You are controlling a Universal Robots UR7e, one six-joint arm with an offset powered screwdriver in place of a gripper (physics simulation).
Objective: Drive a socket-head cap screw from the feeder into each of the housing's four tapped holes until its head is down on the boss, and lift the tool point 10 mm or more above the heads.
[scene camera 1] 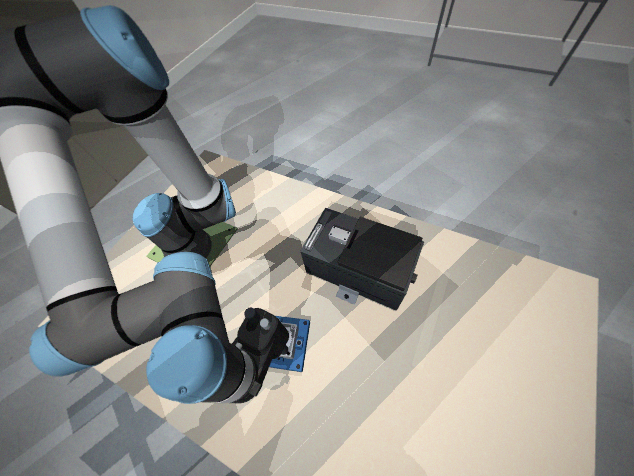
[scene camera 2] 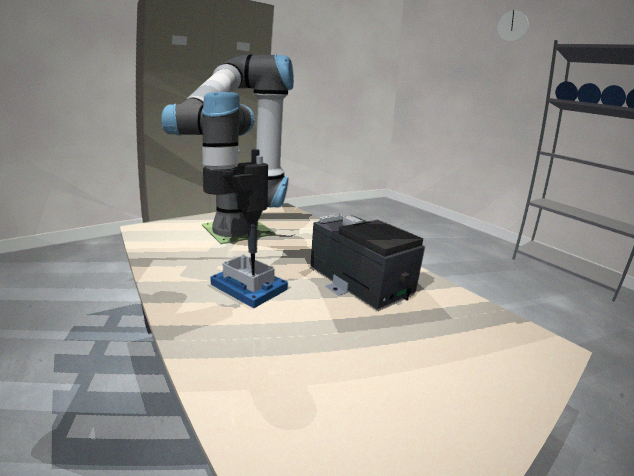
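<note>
The black screwdriver (scene camera 1: 261, 333) (scene camera 2: 252, 263) points straight down over the housing. In scene camera 2 its thin bit reaches down at the near part of the light grey housing (scene camera 2: 237, 274), its lower end in front of or inside the walls; I cannot tell whether it touches a boss. In scene camera 1 the tool body hides the bit and much of the housing (scene camera 1: 292, 348). The housing sits open side up in the blue fixture (scene camera 1: 302, 358) (scene camera 2: 253, 300). The black feeder (scene camera 1: 381, 251) (scene camera 2: 343, 261) stands beside it. Screws, tapped holes and any screw on the bit are too small or hidden to tell.
A grey bracket (scene camera 1: 347, 294) (scene camera 2: 339, 284) sticks out from the feeder's side near the fixture. The arm's green base plate (scene camera 1: 225, 240) (scene camera 2: 215, 234) is at the far end of the table (scene camera 1: 512, 358) (scene camera 2: 384, 409). A shelf rack (scene camera 2: 534, 169) stands beyond the table.
</note>
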